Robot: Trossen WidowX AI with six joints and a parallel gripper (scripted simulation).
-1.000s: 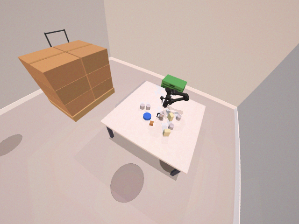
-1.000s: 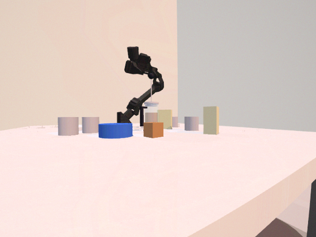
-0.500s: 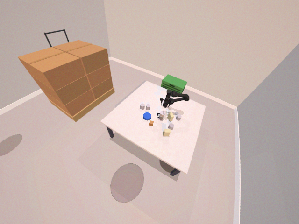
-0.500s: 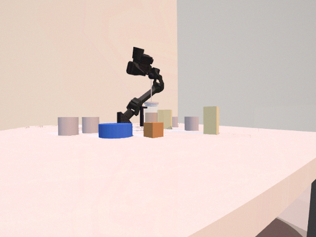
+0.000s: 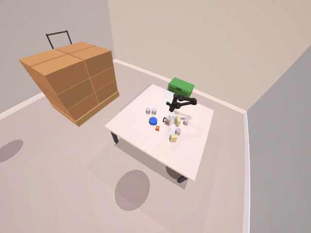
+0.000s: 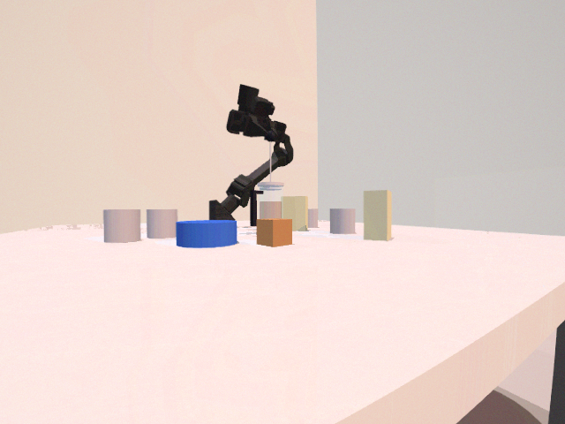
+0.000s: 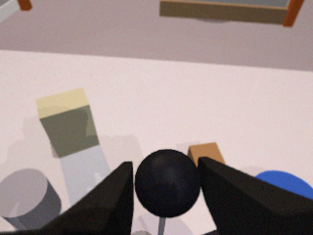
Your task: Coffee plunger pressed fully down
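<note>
My gripper tip is now 140 mm above the coffee press and 20 mm to the left of it. The rest, counted from my gripper tip: orange cube 250 mm below, 170 mm ahead, 70 mm to the right; blue disc 250 mm below, 190 mm to the right, 100 mm ahead.
</note>
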